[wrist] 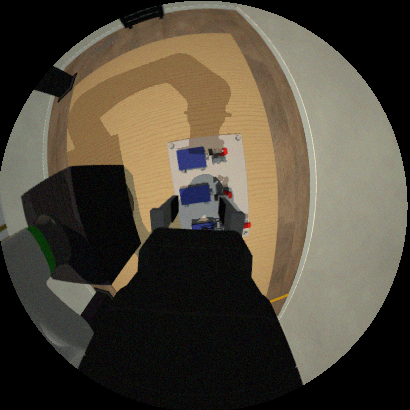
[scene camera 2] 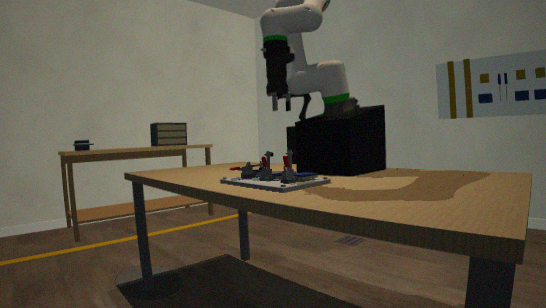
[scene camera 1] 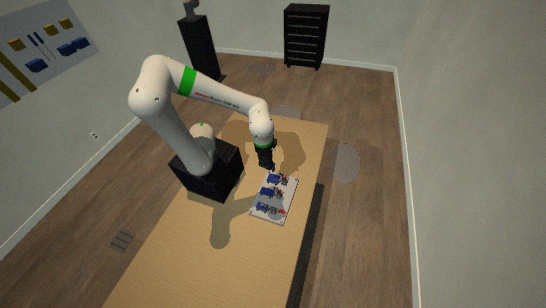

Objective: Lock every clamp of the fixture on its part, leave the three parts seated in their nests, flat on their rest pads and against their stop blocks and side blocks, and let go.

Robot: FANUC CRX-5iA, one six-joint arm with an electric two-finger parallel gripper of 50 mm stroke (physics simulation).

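Places are measured from the arm's base along level axes (x ahead, y left, z up), in centimetres.
Where they show: gripper, fingertip midpoint: point(wrist: 198, 204) point(scene camera 2: 281, 110) point(scene camera 1: 269, 168); arm's base, link origin: point(wrist: 52, 239) point(scene camera 2: 339, 113).
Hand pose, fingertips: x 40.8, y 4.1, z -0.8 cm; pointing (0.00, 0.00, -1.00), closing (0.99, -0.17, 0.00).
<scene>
Each offset is from my fingertips to the top centre of the thing. "*": to the spot under its first point. Level surfaces: height alone.
The fixture plate @(dy -2.8, dx +3.2, dz -24.7 cm) point(scene camera 1: 291, 197) point(scene camera 2: 280, 188) point(wrist: 237, 167) bears three blue parts in a row. The far part @(dy +8.2, dx -1.7, dz -22.6 cm) point(scene camera 1: 273, 178) point(wrist: 191, 158) and middle part @(dy -2.8, dx -2.1, dz -23.1 cm) point(scene camera 1: 267, 191) point(wrist: 195, 194) lie beside clamps whose arms stand up, with red handles upright: the far clamp @(* dy +8.8, dx +6.8, dz -22.5 cm) point(scene camera 1: 285, 180) point(scene camera 2: 288, 173) point(wrist: 219, 156) and the middle clamp @(* dy -3.6, dx +7.0, dz -19.0 cm) point(scene camera 1: 279, 193) point(scene camera 2: 267, 173). The near part point(scene camera 1: 262, 205) point(wrist: 202, 226) has its clamp @(* dy -14.4, dx +6.9, dz -20.4 cm) point(scene camera 1: 273, 210) point(scene camera 2: 247, 171) arm lying over it, its red handle @(* dy -13.9, dx +12.5, dz -20.1 cm) point(scene camera 1: 282, 211) point(scene camera 2: 235, 168) point(wrist: 247, 225) low and pointing outward. Seating against blocks is too small to tell. My gripper point(scene camera 2: 281, 107) point(wrist: 198, 204) is open and empty, high above the plate.
The plate lies on a wooden table @(dz -26.2 cm) point(scene camera 1: 200, 270) point(scene camera 2: 450, 215). The black robot pedestal point(scene camera 1: 207, 172) point(scene camera 2: 340, 140) point(wrist: 100, 220) stands at the plate's blue-part side. A side bench point(scene camera 2: 135, 150) stands at the back left in scene camera 2.
</scene>
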